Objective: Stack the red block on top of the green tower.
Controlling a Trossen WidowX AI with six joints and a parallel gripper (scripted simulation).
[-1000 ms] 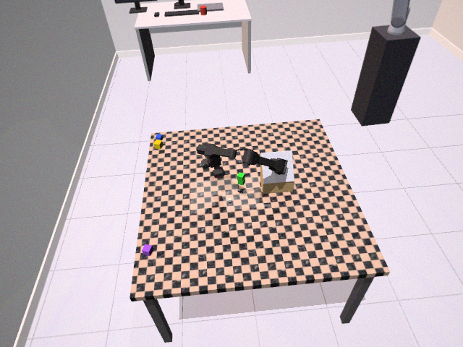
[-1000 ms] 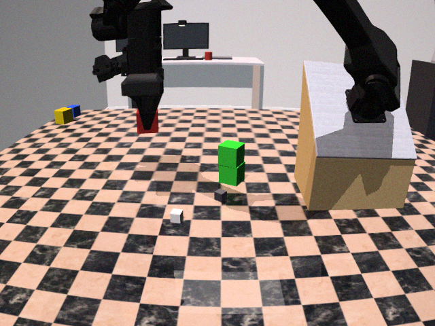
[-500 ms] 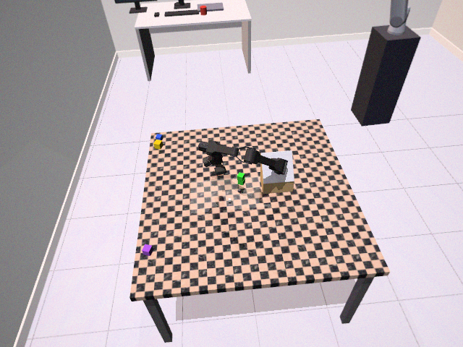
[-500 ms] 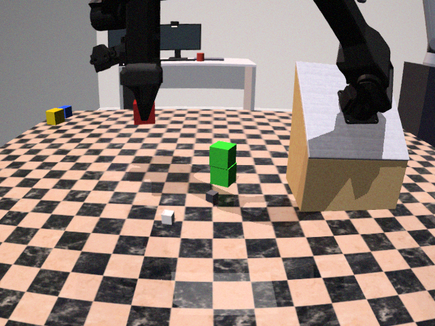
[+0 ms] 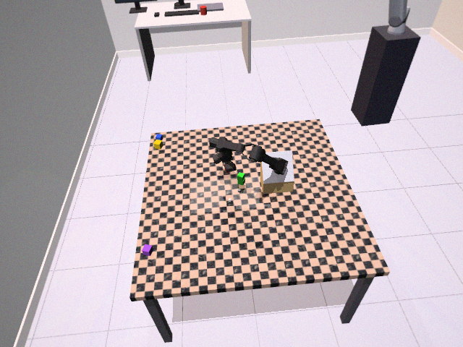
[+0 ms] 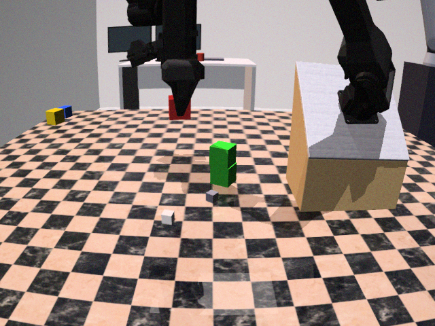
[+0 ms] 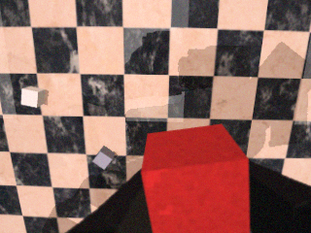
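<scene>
Right now the grey cube is 6 cm behind my gripper tip, 8 cm to the left of it and 12 cm below it. From my gripper tip the other things lie so: red block 1 cm above; purple block 49 cm ahead, 43 cm to the left, 11 cm below; white cube 1 cm ahead, 14 cm to the left, 12 cm below.
</scene>
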